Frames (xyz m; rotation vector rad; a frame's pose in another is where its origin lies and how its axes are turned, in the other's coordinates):
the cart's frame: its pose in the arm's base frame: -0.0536 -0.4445 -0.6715 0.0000 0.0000 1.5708
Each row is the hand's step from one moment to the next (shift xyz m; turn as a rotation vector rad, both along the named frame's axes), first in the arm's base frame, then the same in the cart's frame.
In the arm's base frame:
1: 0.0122 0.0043 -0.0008 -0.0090 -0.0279 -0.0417
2: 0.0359 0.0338 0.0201 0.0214 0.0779 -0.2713
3: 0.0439 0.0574 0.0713 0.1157 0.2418 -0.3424
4: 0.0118 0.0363 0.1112 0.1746 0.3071 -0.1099
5: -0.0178 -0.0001 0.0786 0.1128 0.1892 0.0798
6: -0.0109 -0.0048 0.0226 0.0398 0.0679 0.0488
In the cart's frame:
1: 0.0043 -0.0122 -0.0008 -0.0279 0.0090 -0.0417
2: 0.0338 -0.0359 0.0201 0.0779 -0.0214 -0.2713
3: 0.0574 -0.0439 0.0713 0.2418 -0.1157 -0.3424
4: 0.0363 -0.0118 0.1112 0.3071 -0.1746 -0.1099
5: -0.0001 0.0178 0.0786 0.1892 -0.1128 0.0798
6: -0.0048 0.0109 0.0226 0.0679 -0.0398 0.0488

